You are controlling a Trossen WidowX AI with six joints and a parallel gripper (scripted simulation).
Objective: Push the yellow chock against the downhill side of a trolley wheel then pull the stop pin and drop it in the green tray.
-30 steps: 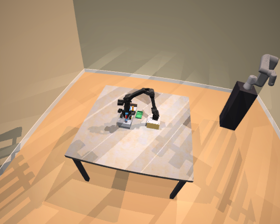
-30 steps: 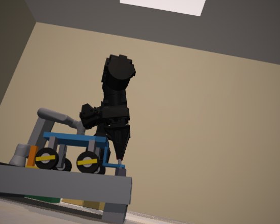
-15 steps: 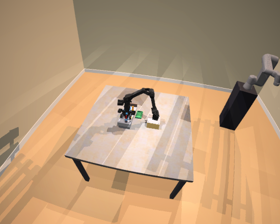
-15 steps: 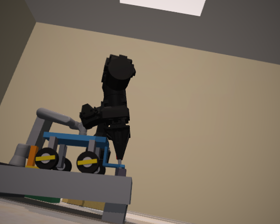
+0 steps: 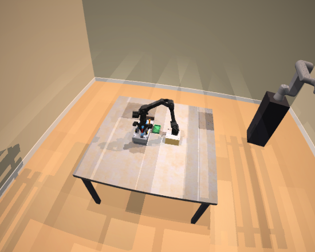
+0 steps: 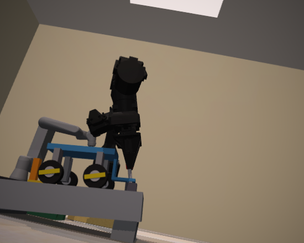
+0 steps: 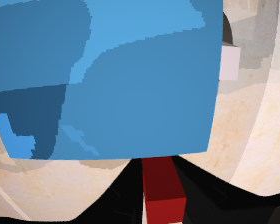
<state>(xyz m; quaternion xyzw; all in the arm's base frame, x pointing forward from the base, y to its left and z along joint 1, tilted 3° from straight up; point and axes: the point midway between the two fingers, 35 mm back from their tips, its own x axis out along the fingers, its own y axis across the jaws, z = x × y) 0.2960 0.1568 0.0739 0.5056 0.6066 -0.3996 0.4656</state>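
The green tray lies 22 cm to the right of my gripper tip, 14 cm below it and 7 cm behind it. Also, from my gripper tip: blue trolley 9 cm to the right, 4 cm ahead, 3 cm below; then grey ramp 10 cm to the right, 9 cm below, 4 cm ahead; then stop pin right at my gripper tip.
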